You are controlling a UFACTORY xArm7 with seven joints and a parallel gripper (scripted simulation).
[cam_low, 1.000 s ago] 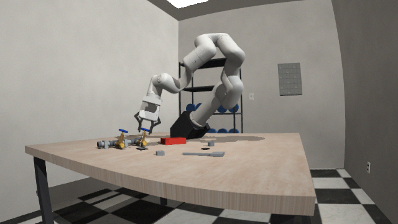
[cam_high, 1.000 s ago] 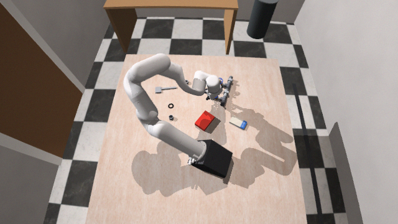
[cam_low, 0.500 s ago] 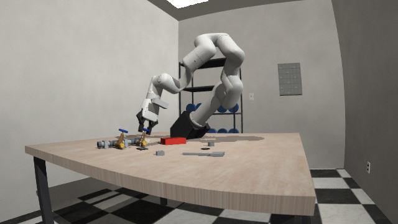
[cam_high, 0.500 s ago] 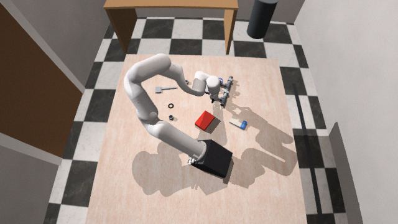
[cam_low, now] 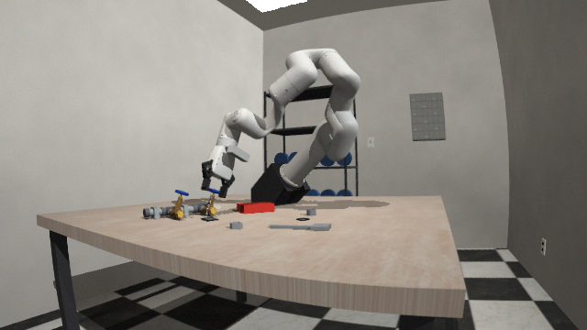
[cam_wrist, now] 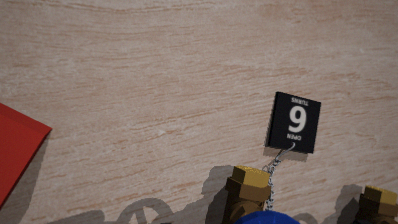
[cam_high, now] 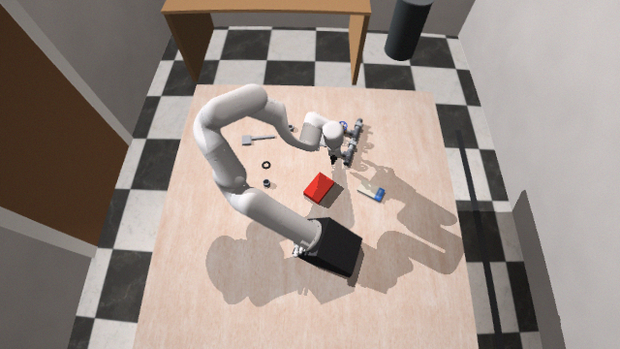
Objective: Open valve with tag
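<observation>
My hand is 8 cm above the black tag, 7 cm short of it and 6 cm to the right of it. Also, from my hand: red block 17 cm behind, 7 cm below, 2 cm to the left; then white box 20 cm to the right, 12 cm behind, 8 cm below; then grey flat tool 39 cm to the left, 8 cm below.
</observation>
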